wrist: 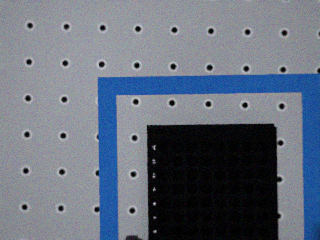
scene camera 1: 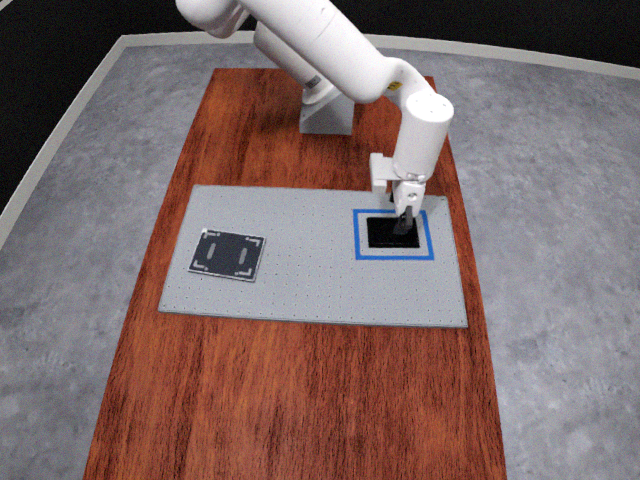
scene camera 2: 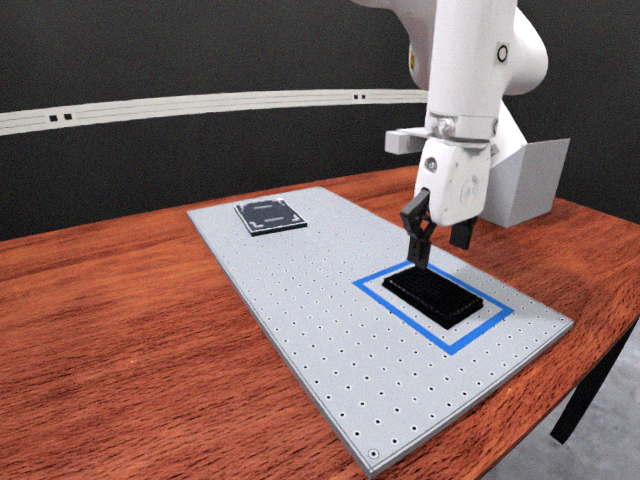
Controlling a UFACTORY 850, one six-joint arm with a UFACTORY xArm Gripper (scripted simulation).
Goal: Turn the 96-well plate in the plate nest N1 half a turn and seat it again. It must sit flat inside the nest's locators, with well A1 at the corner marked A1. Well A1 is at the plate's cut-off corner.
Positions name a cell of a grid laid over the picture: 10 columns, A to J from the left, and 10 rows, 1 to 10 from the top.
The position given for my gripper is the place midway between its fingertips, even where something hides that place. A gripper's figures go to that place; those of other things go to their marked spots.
Scene:
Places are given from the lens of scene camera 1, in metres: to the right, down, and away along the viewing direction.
my gripper (scene camera 1: G5): 0.18, -0.05, 0.89
black 96-well plate (scene camera 1: F5): 0.15, -0.01, 0.93
dark plate nest N1 (scene camera 1: D6): -0.22, 0.05, 0.88

